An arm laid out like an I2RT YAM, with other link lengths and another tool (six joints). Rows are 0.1 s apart.
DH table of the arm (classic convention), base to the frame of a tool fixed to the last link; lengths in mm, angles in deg. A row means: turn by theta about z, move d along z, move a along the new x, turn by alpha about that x. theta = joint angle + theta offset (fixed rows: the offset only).
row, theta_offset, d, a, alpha
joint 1, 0, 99, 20.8, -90
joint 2, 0, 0, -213.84, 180
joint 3, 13.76, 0, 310.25, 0
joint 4, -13.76, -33.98, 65.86, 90
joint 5, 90, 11.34, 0, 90
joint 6, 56.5, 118.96, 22.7, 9.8
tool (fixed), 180, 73.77, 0, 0
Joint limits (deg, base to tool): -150..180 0..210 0..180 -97..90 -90..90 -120..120
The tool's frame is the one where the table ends.
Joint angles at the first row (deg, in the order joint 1, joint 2, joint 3, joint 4, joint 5, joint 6):
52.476, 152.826, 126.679, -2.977, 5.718, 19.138
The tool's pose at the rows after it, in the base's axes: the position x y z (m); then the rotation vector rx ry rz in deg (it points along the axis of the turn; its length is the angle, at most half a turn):
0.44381 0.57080 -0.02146 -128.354 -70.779 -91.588
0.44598 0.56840 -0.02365 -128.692 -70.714 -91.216
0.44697 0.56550 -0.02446 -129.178 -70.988 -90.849
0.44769 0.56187 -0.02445 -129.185 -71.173 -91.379
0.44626 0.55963 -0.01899 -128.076 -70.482 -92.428
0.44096 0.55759 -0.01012 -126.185 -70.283 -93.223
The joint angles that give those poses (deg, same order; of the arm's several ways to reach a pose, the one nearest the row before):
52.304, 153.329, 127.287, -3.071, 5.521, 19.203
51.985, 153.444, 127.263, -3.205, 5.269, 19.249
51.774, 153.168, 126.968, -3.643, 5.231, 19.138
51.603, 152.115, 125.123, -2.701, 5.395, 18.735
51.504, 149.748, 121.532, -0.309, 5.094, 18.660
51.503, 146.276, 116.775, 2.264, 4.196, 18.393

